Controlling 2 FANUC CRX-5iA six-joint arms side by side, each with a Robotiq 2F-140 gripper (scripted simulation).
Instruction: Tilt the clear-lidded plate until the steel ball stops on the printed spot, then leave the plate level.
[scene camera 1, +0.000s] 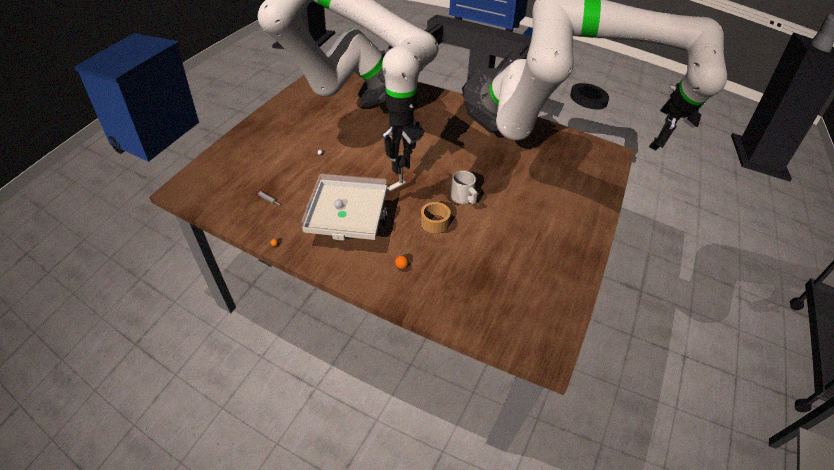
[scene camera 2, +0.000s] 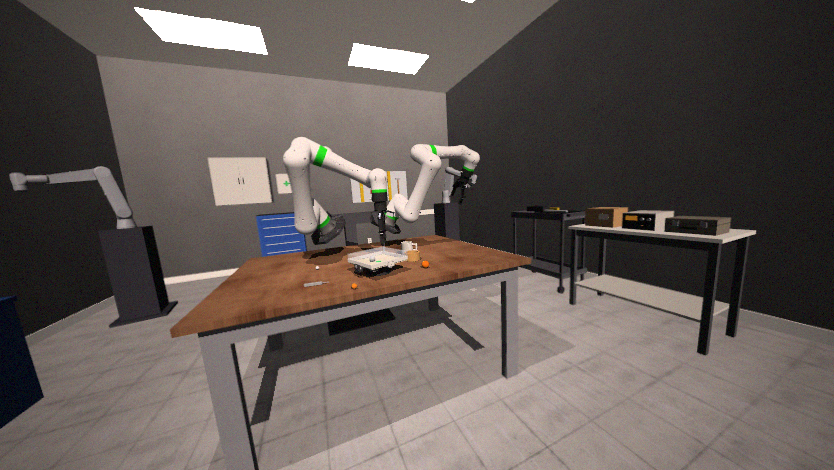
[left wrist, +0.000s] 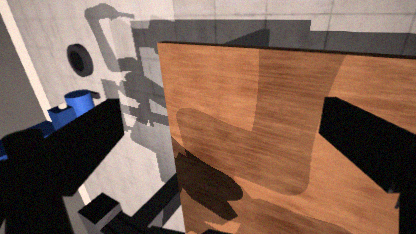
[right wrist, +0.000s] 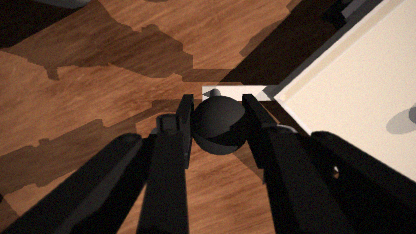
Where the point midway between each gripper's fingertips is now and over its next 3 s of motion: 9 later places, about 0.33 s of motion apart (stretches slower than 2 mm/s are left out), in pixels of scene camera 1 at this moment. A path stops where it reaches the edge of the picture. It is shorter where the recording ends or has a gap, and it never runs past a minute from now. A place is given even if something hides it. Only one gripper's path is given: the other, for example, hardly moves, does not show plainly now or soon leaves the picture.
My right gripper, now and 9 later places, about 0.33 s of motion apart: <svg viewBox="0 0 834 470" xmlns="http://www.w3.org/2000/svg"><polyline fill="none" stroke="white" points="401,169 400,169 400,168 400,167 400,165 400,161 401,157 401,155 401,154 401,151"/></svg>
